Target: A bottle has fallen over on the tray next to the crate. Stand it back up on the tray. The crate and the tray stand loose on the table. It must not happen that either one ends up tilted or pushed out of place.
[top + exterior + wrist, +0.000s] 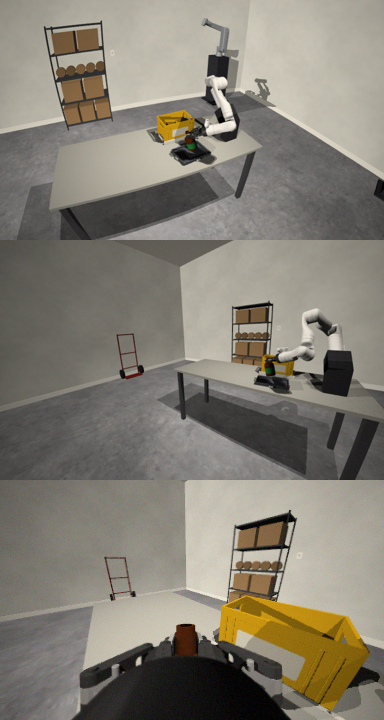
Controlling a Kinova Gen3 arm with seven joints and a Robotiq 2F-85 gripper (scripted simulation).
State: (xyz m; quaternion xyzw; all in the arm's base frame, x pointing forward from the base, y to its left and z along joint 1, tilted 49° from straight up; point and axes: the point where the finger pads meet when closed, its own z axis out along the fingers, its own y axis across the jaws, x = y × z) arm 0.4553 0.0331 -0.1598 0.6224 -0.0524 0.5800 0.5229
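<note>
The bottle is 1 cm behind my hand, 1 cm to the left of it and 5 cm below it. The rest, counted from my hand: yellow crate: 7 cm behind, 31 cm to the right, 12 cm below; then tray: 4 cm behind, 1 cm to the right, 19 cm below.
</note>
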